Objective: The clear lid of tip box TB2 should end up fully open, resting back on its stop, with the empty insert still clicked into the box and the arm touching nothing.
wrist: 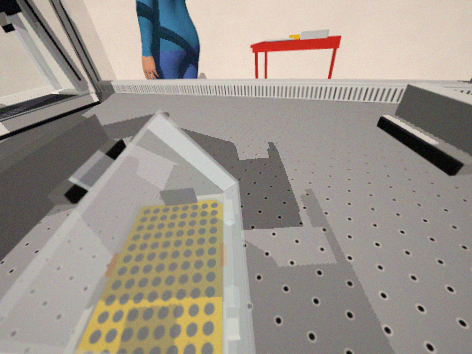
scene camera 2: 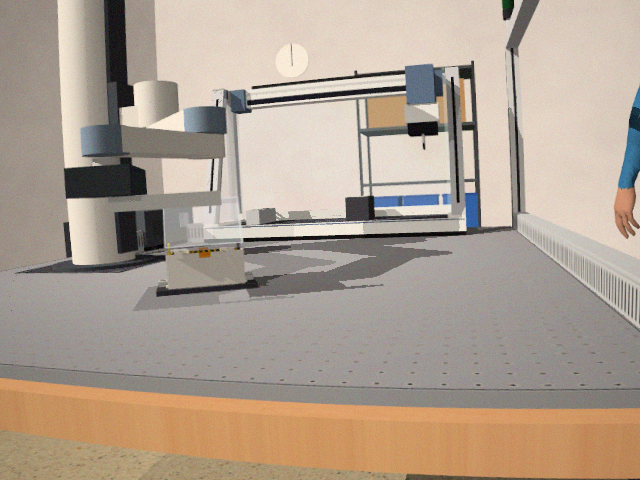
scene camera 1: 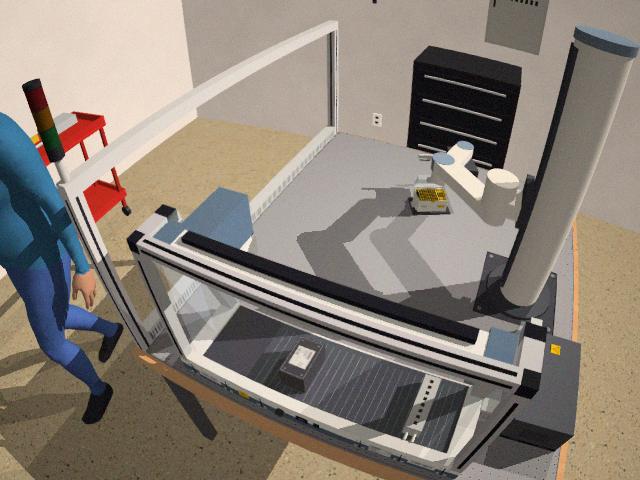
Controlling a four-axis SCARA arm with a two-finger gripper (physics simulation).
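Seen in the pictures: gripper, fingertip midpoint: (wrist: 247,117) (scene camera 2: 220,197) (scene camera 1: 422,167); arm's base, origin of the base link: (scene camera 2: 105,268) (scene camera 1: 517,293).
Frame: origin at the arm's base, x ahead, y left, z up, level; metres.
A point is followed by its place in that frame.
Observation:
Tip box TB2 (scene camera 1: 430,206) {x 0.414, y -0.267, z 0.046 m} (scene camera 2: 206,271) {x 0.447, y -0.345, z 0.044 m} is a pale box on a dark base plate. Its clear lid (scene camera 2: 202,222) {x 0.442, y -0.337, z 0.119 m} (wrist: 195,150) {x 0.483, y -0.309, z 0.128 m} is raised and stands tilted above the box; whether it rests on its stop cannot be told. The yellow insert (scene camera 1: 431,194) {x 0.425, y -0.312, z 0.070 m} (wrist: 170,250) {x 0.434, y -0.304, z 0.070 m} with rows of empty holes sits inside the box, with an orange clip at each side. My gripper (scene camera 1: 424,168) {x 0.481, y -0.351, z 0.156 m} (wrist: 247,117) {x 0.481, y -0.351, z 0.156 m} is wide open with nothing between the fingers. In the wrist view one finger shows behind the lid's tab, overlapping it; contact cannot be told. The other finger is far right, apart from the box.
The arm's column (scene camera 1: 568,175) {x 0.007, y 0.074, z 0.533 m} (scene camera 2: 82,103) {x 0.023, y -0.072, z 0.387 m} stands beside the box. A gantry machine (scene camera 1: 320,304) {x 0.425, y 0.677, z 0.513 m} (scene camera 2: 330,227) {x 0.460, y 0.450, z 0.048 m} stands across the table. A guard frame (scene camera 1: 206,93) {x 1.004, y 0.210, z 0.604 m} and a low slotted rail (scene camera 2: 584,268) {x 1.003, y -0.309, z 0.033 m} (wrist: 250,91) {x 1.004, y -0.145, z 0.029 m} line one side. A person (scene camera 1: 41,232) (wrist: 172,40) is beyond it, near a red cart (wrist: 300,45).

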